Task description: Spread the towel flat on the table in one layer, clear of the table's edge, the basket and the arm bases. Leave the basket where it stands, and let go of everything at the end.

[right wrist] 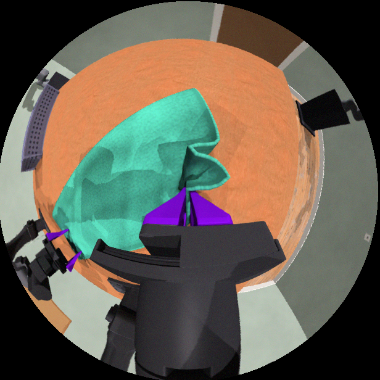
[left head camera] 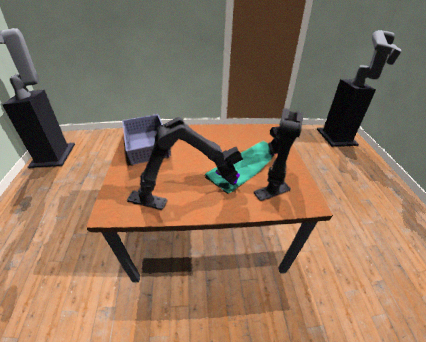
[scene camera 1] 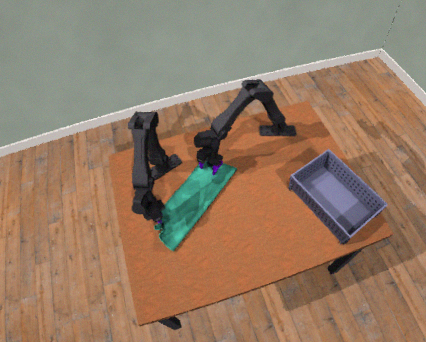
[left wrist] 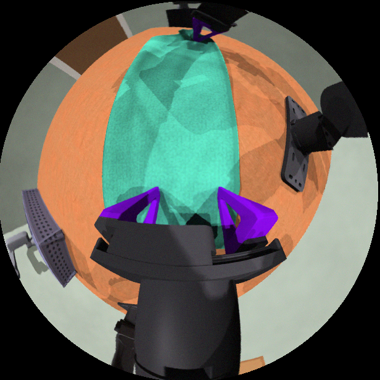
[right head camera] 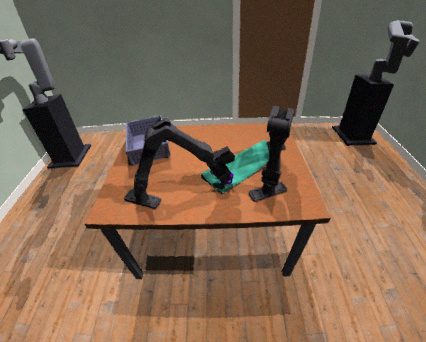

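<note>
The green towel (left head camera: 251, 164) (right head camera: 249, 161) (scene camera 1: 192, 205) (left wrist: 185, 125) (right wrist: 125, 175) lies as a long strip slanting across the table. Its end at the right gripper is bunched and pinched up, with a small flap showing in the right wrist view. My right gripper (right wrist: 187, 191) (scene camera 1: 159, 222) is shut on the towel there. My left gripper (left wrist: 188, 190) (scene camera 1: 210, 166) is open, fingers wide apart, low over the towel's other end. Whether its fingertips touch the cloth I cannot tell. The grey-blue basket (left head camera: 142, 142) (right head camera: 146, 145) (scene camera 1: 332, 197) stands apart from the towel.
The wooden table (left head camera: 200, 212) (scene camera 1: 260, 250) carries both arm bases. The right arm's base (left head camera: 272, 191) (left wrist: 295, 145) is close to the towel's side. The left arm's base (left head camera: 146, 200) (scene camera 1: 277, 130) stands farther away. Two dark pedestals (left head camera: 37, 127) (left head camera: 348, 110) with grey arms stand on the floor beyond the table.
</note>
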